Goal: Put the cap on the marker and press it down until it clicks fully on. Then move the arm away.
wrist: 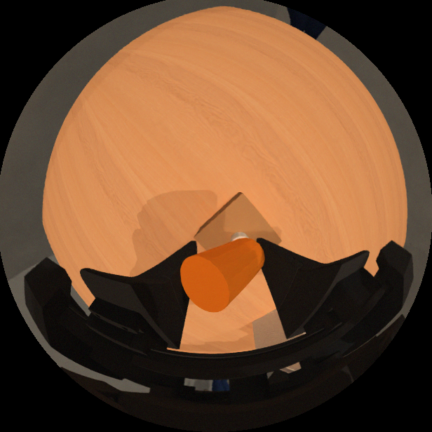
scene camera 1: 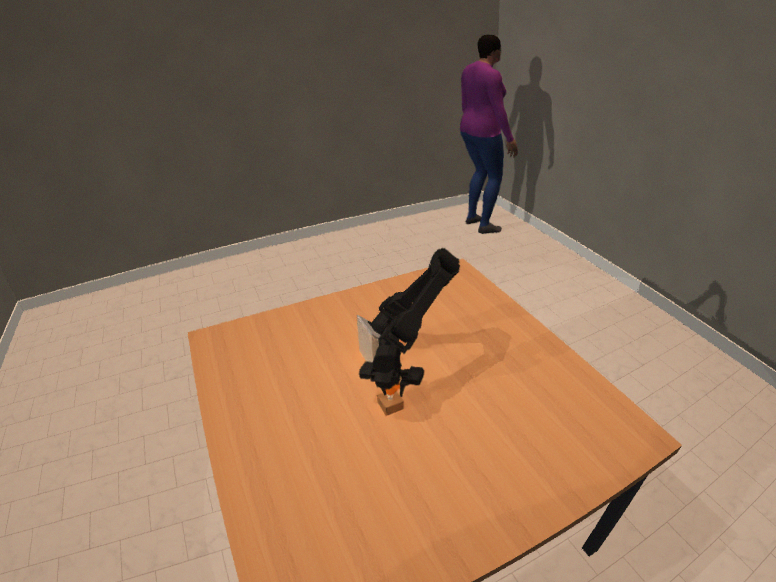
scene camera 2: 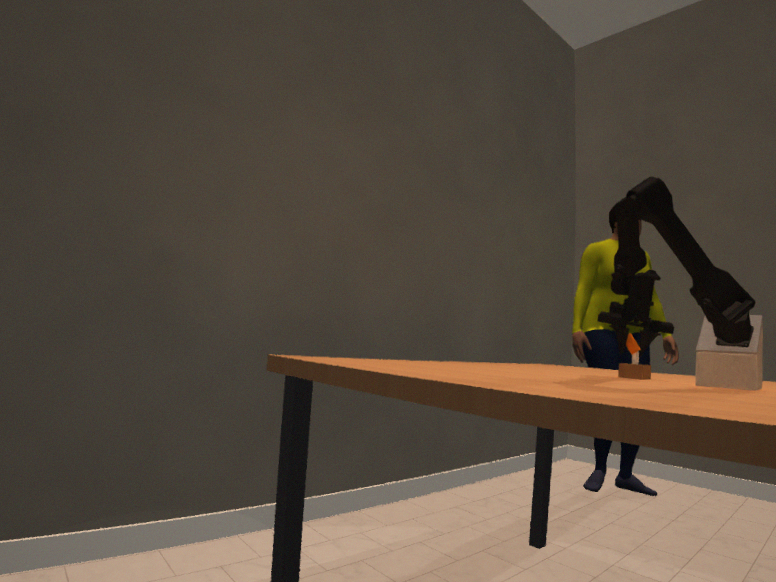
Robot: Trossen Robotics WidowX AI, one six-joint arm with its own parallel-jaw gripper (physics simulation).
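Note:
An orange cap sits tilted on top of the whitish marker. The marker stands upright in a small brown block on the table. My gripper points down and is shut on the cap, one finger on each side of it. In the wrist view the cap's wide closed end leans towards the lower left, and the cap hides most of the marker.
A pale wedge-shaped block stands on the wooden table by the arm's base. A person stands on the floor near the room's corner. Another view shows a person in a yellow top behind the arm.

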